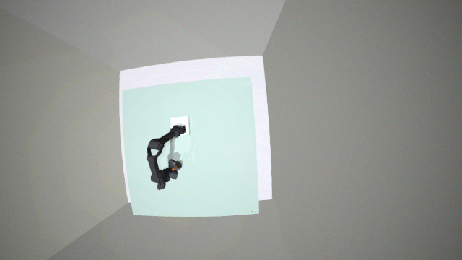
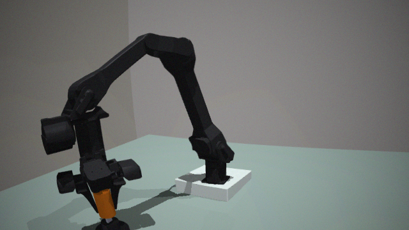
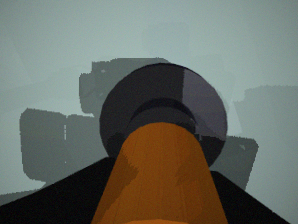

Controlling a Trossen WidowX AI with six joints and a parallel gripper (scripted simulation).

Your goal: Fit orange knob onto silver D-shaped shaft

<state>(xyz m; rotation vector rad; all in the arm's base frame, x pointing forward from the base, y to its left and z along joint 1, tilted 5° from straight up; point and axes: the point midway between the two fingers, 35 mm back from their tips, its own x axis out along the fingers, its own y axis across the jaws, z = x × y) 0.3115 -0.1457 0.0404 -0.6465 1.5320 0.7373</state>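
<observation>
The dark round pedestal lies 4 cm below my gripper tip. From my gripper tip the other things lie so: orange knob (3 cm above).
</observation>
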